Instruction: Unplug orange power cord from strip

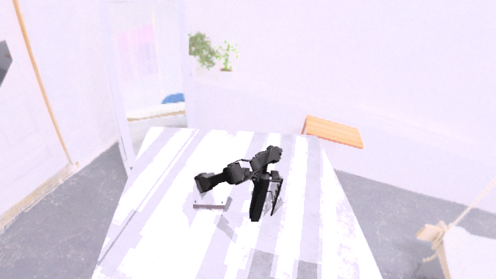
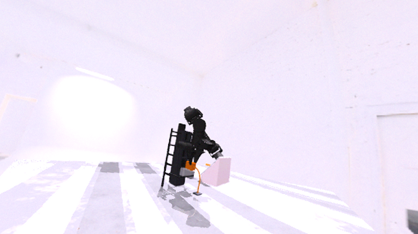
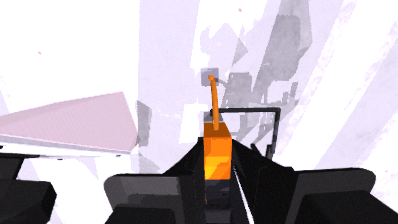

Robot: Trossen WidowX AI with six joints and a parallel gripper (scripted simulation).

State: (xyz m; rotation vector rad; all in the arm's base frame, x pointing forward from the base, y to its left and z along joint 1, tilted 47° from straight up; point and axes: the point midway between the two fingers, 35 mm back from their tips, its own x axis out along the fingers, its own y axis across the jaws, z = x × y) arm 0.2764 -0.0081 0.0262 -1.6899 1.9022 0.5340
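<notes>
Now: the orange plug 30 mm to the right of my gripper tip.
</notes>
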